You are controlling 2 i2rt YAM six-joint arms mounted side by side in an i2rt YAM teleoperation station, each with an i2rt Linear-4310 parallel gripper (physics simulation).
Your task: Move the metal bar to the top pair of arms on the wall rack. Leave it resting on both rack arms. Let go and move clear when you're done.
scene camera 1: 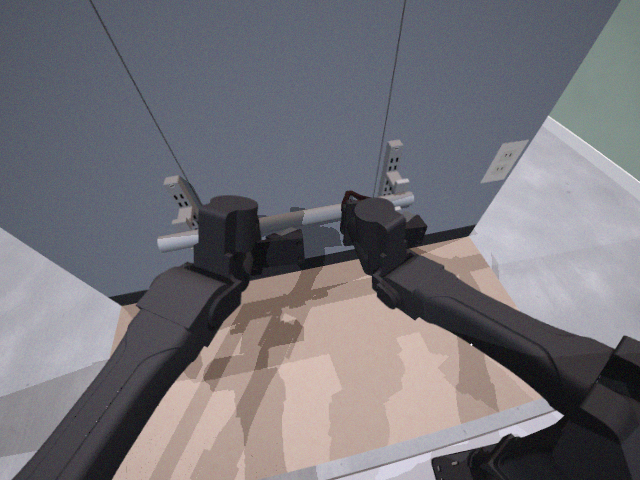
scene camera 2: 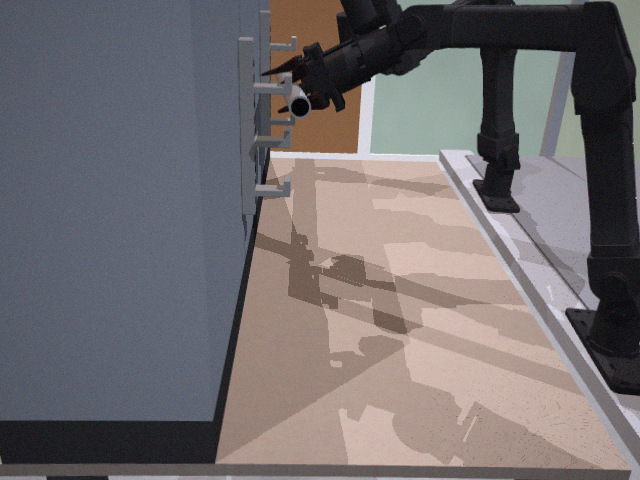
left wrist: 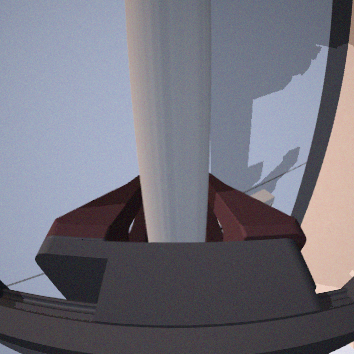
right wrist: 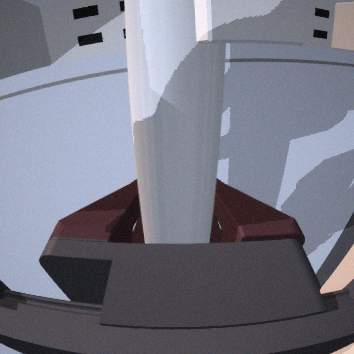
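Note:
The metal bar [scene camera 1: 320, 214] [left wrist: 172, 120] [right wrist: 175, 120] is a pale tube held across the front of the wall rack [scene camera 1: 393, 155] [scene camera 2: 247, 129] [right wrist: 285, 30]. In scene camera 2 its near end is just outside the upturned lip of the near top rack arm [scene camera 2: 271, 87], slightly lower than the lip. The far top rack arm [scene camera 2: 281, 47] is higher in the picture than the bar. My left gripper [scene camera 2: 290, 88] [left wrist: 175, 177] is shut on the bar; its fingers are hidden in scene camera 1. My right gripper [scene camera 1: 347, 207] [right wrist: 176, 176] is shut on the bar too, and mostly hidden in scene camera 2.
Lower rack arms [scene camera 2: 272, 140] [scene camera 2: 272, 190] stick out from the wall [scene camera 1: 289, 103] below the bar. The wooden table top [scene camera 1: 356, 361] [scene camera 2: 361, 232] lies beneath both arms. A wall outlet [scene camera 1: 505, 161] is at the right in scene camera 1.

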